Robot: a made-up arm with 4 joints. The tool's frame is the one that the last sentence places.
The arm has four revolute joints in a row. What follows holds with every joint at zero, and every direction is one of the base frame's. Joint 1 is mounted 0.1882 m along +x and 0.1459 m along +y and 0.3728 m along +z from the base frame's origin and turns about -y. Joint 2 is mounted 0.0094 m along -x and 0.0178 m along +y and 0.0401 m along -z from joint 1 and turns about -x. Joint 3 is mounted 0.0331 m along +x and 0.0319 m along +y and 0.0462 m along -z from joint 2 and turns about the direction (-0.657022, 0.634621, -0.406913). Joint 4 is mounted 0.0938 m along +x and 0.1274 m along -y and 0.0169 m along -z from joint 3 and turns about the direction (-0.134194, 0.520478, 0.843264). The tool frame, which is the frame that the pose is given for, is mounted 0.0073 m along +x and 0.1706 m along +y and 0.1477 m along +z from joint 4; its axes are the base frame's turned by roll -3.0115, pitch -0.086 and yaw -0.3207 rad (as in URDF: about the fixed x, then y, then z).
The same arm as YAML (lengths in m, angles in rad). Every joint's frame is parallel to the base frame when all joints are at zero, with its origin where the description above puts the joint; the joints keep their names.
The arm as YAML. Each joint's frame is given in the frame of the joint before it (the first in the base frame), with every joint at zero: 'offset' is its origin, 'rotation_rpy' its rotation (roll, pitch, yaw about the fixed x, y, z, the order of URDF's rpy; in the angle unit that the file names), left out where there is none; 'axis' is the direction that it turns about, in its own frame. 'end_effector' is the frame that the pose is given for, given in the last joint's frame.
length_unit: m
angle_unit: rad
chain:
  - id: joint 1
    offset: [0.1882, 0.1459, 0.3728]
    axis: [0.0, -1.0, 0.0]
  - id: joint 2
    offset: [-0.0094, 0.0178, -0.0401]
    axis: [-1.0, 0.0, 0.0]
  - id: joint 3
    offset: [0.0331, 0.0319, -0.0462]
    axis: [-0.657022, 0.634621, -0.406913]
  - id: joint 4
    offset: [0.0938, -0.1274, -0.0169]
    axis: [-0.134194, 0.520478, 0.843264]
end_effector:
  offset: [0.0073, 0.1706, 0.1477]
  rotation_rpy: [-3.0115, -0.086, -0.3207]

